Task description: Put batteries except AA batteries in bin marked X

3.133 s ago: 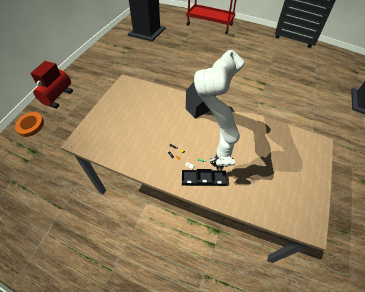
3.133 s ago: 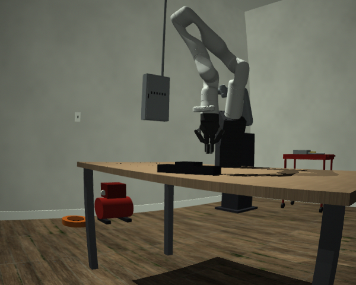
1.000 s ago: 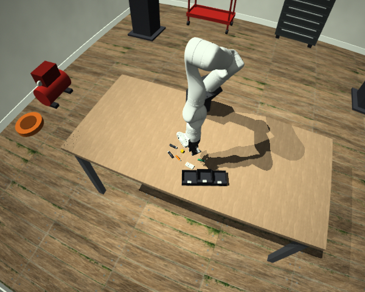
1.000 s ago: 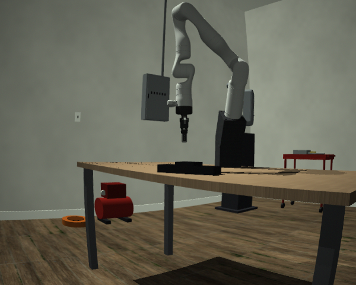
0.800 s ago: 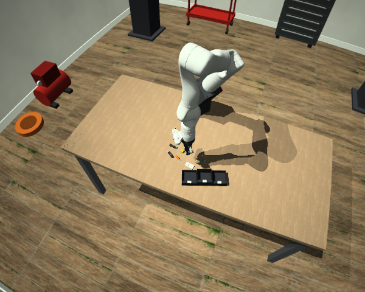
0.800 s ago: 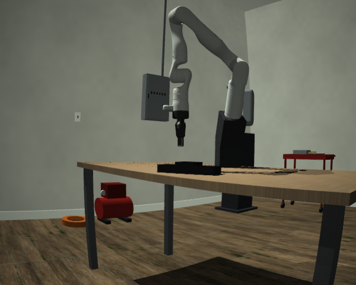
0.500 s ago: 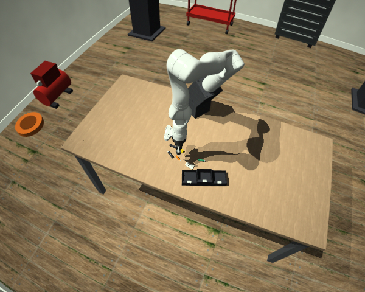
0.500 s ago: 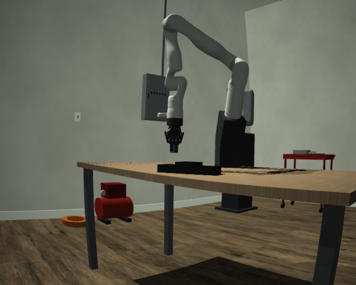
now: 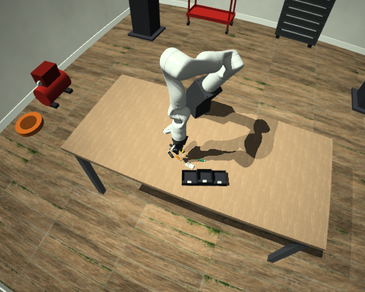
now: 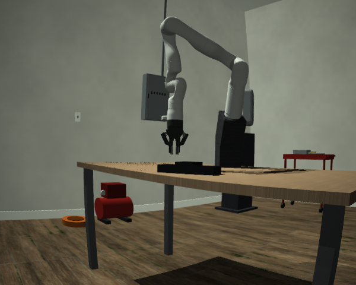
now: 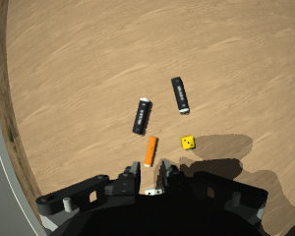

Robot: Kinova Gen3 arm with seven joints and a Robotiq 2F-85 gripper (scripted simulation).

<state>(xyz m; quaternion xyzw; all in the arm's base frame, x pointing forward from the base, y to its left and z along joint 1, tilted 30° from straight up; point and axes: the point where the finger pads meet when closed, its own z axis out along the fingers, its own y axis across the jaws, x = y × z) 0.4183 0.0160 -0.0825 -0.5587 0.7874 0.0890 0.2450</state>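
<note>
The orange battery is 90 mm below my hand. From my hand the other things lie so: yellow die 50 mm behind, 80 mm below; then white domino 20 mm ahead, 80 mm to the left, 90 mm below; then green battery 50 mm behind, 130 mm to the left, 90 mm below.
</note>
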